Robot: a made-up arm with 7 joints. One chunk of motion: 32 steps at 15 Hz.
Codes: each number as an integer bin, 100 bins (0 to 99) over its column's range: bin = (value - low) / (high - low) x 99, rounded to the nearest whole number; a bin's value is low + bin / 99 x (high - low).
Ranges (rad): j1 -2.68..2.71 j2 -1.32..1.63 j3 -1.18..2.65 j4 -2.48..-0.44 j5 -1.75..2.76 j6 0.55..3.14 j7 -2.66..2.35
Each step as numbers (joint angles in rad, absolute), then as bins.
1 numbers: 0.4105 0.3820 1.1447 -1.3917 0.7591 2.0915 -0.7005
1 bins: 57 57 60 53 55 59 39
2 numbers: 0.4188 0.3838 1.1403 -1.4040 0.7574 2.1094 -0.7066
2 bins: 57 57 60 52 55 60 39
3 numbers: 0.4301 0.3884 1.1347 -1.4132 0.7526 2.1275 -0.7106
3 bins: 57 57 60 52 55 60 39
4 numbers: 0.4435 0.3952 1.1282 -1.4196 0.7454 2.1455 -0.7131
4 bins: 57 58 60 51 55 61 38
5 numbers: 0.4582 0.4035 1.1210 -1.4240 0.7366 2.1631 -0.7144
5 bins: 58 58 59 51 55 62 38
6 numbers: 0.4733 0.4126 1.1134 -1.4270 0.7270 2.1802 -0.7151
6 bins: 58 58 59 51 54 62 38
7 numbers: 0.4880 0.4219 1.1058 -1.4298 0.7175 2.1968 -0.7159
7 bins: 58 58 59 51 54 63 38
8 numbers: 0.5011 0.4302 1.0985 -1.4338 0.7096 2.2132 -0.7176
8 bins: 58 59 59 51 54 64 38
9 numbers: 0.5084 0.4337 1.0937 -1.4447 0.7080 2.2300 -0.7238
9 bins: 59 59 59 50 54 64 38
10 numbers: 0.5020 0.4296 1.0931 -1.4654 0.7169 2.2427 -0.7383
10 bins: 58 59 59 49 54 65 38
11 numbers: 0.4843 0.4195 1.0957 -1.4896 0.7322 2.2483 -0.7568
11 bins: 58 58 59 48 54 65 38
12 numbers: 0.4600 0.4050 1.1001 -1.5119 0.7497 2.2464 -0.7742
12 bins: 58 58 59 47 55 65 37
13 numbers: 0.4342 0.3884 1.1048 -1.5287 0.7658 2.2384 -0.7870
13 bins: 57 57 59 46 55 65 37
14 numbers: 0.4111 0.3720 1.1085 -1.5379 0.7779 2.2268 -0.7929
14 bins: 57 57 59 46 55 64 37
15 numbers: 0.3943 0.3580 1.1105 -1.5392 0.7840 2.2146 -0.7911
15 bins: 56 56 59 46 56 64 37
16 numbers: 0.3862 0.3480 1.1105 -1.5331 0.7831 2.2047 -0.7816
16 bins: 56 56 59 46 56 63 37
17 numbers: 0.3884 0.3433 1.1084 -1.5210 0.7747 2.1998 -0.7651
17 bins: 56 56 59 47 55 63 37
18 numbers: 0.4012 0.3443 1.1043 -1.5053 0.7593 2.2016 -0.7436
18 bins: 57 56 59 47 55 63 38
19 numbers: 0.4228 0.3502 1.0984 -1.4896 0.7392 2.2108 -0.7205
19 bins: 57 56 59 48 55 63 38
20 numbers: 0.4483 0.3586 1.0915 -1.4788 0.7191 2.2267 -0.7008
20 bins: 57 56 59 49 54 64 39
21 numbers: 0.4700 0.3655 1.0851 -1.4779 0.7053 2.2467 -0.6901
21 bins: 58 57 59 49 54 65 39
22 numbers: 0.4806 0.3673 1.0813 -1.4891 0.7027 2.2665 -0.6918
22 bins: 58 57 58 48 54 66 39
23 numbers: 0.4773 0.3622 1.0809 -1.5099 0.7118 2.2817 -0.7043
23 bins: 58 56 58 47 54 66 39
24 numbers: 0.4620 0.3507 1.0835 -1.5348 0.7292 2.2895 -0.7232
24 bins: 58 56 59 46 54 66 38
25 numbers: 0.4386 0.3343 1.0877 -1.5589 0.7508 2.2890 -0.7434
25 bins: 57 56 59 45 55 66 38
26 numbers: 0.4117 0.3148 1.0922 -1.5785 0.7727 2.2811 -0.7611
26 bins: 57 55 59 44 55 66 38
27 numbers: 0.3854 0.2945 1.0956 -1.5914 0.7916 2.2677 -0.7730
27 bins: 56 54 59 43 56 66 37
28 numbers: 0.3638 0.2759 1.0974 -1.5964 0.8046 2.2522 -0.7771
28 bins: 56 54 59 43 56 65 37
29 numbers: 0.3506 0.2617 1.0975 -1.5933 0.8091 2.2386 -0.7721
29 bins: 56 53 59 43 56 65 37
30 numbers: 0.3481 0.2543 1.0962 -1.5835 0.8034 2.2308 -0.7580
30 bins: 56 53 59 44 56 64 38
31 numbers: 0.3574 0.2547 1.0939 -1.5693 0.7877 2.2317 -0.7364
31 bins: 56 53 59 44 56 64 38
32 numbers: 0.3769 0.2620 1.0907 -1.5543 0.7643 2.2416 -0.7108
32 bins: 56 53 59 45 55 65 39
